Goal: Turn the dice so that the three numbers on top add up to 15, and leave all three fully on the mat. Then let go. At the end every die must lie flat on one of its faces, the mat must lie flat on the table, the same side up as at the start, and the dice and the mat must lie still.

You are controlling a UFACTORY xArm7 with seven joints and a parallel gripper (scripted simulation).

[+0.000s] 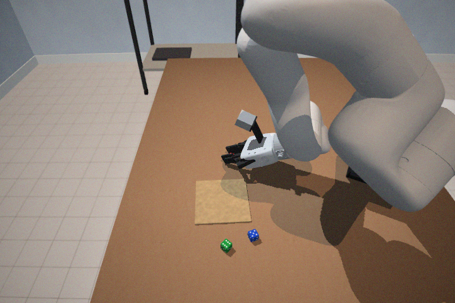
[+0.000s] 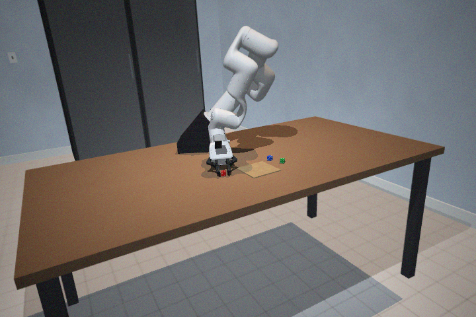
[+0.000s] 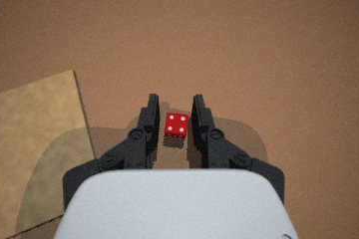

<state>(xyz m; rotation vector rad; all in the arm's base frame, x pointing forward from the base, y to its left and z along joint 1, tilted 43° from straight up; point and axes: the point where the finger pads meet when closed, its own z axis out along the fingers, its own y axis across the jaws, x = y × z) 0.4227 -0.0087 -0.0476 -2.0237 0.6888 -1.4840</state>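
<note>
Right now my hand is 1 cm above the red die. Round my hand: blue die (24 cm to the left, 11 cm behind, 1 cm below); tan mat (16 cm to the left, 2 cm below, 1 cm behind); green die (28 cm to the left, 6 cm behind, 1 cm below).
</note>
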